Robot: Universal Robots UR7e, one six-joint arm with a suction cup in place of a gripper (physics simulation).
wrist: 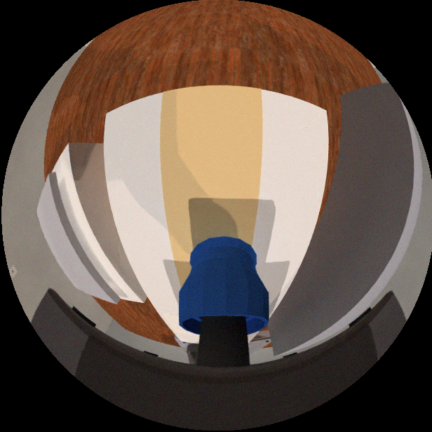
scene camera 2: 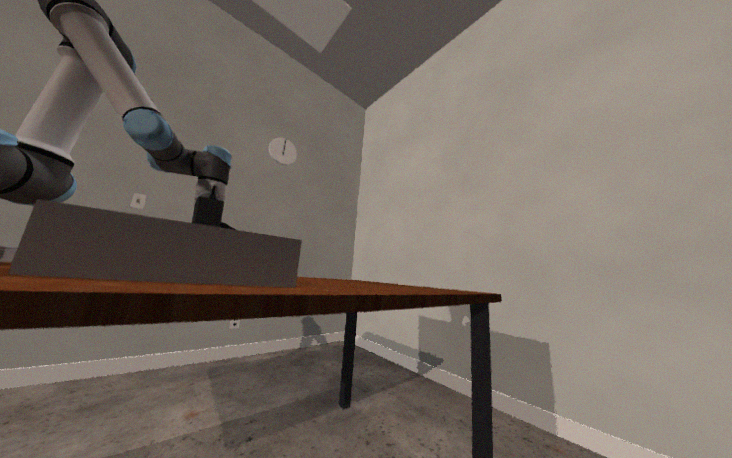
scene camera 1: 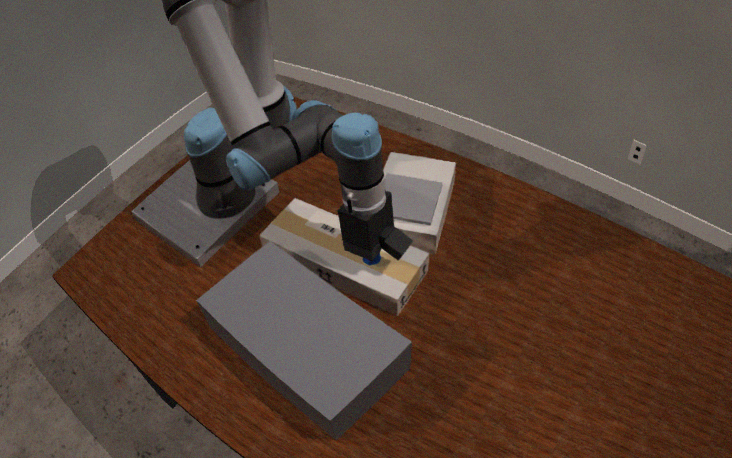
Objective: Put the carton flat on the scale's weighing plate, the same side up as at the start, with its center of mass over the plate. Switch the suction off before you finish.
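Frame: origin at the arm's base, x ahead, y left, z up, level; millimetres.
Seen in the pictures: arm's base, origin of its link: [scene camera 1: 225, 195].
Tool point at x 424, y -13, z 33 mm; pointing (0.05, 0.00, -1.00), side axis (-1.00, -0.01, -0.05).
Pixels of each thing's top centre, then the offset from my tool point to it.
- carton, centre of its top: [scene camera 1: 341, 244] 7 mm left, 78 mm back, 10 mm down
- scale, centre of its top: [scene camera 1: 412, 184] 214 mm left, 27 mm back, 12 mm up
- grey weighing plate, centre of its top: [scene camera 1: 407, 196] 175 mm left, 17 mm back, 12 mm up
- large grey block, centre of its top: [scene camera 1: 295, 322] [scene camera 2: 203, 231] 215 mm right, 23 mm back, 32 mm up
The carton [scene camera 1: 334, 248] [wrist: 210, 130], white with a tan tape stripe, lies flat on the table between the scale and a grey block. The scale [scene camera 1: 421, 164] [wrist: 87, 230] has a white body and a grey weighing plate [scene camera 1: 415, 197] [wrist: 57, 230], with nothing on the plate's visible part. My gripper [scene camera 1: 371, 260] [wrist: 223, 285], a blue suction cup, points down at the carton's taped top, nearer its right end in scene camera 1. It is at or just above the surface; I cannot tell whether they touch. Suction is off, so it is open. In scene camera 2 the block hides the cup and carton.
The large grey block [scene camera 1: 302, 329] [scene camera 2: 161, 248] [wrist: 370, 200] stands close along the carton's near long side and is taller than it. The scale stands close on the other side. The arm's metal base plate [scene camera 1: 167, 216] is beyond the carton's left end.
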